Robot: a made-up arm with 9 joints. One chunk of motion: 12 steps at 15 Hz.
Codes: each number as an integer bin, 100 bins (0 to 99) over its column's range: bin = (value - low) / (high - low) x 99, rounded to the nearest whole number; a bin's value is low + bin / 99 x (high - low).
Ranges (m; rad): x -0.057..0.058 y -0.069..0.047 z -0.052..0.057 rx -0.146..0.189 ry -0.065..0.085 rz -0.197..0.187
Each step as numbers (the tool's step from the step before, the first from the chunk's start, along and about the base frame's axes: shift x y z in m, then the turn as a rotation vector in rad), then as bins.
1 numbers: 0.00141 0.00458 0.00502 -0.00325 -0.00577 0.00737
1 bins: 50 63 52 42 39 53
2 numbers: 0.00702 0.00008 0.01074 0.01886 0.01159 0.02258
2 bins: 55 59 57 49 51 57
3 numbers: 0.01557 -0.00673 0.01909 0.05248 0.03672 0.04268
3 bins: 62 53 65 59 67 62
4 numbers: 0.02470 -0.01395 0.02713 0.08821 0.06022 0.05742
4 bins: 70 47 72 69 83 66
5 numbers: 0.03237 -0.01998 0.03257 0.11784 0.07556 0.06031
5 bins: 77 42 77 78 93 66
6 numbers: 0.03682 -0.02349 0.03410 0.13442 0.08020 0.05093
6 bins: 81 39 78 83 96 64
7 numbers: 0.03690 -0.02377 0.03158 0.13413 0.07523 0.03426
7 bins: 81 39 76 83 93 60
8 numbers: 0.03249 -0.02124 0.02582 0.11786 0.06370 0.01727
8 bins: 77 41 71 78 85 55
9 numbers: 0.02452 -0.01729 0.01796 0.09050 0.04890 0.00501
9 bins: 70 44 64 70 75 52
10 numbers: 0.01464 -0.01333 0.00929 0.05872 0.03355 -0.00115
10 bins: 62 48 56 60 65 50
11 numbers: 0.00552 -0.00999 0.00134 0.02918 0.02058 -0.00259
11 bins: 54 50 48 52 56 50
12 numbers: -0.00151 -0.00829 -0.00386 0.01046 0.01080 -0.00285
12 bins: 48 52 44 46 50 50
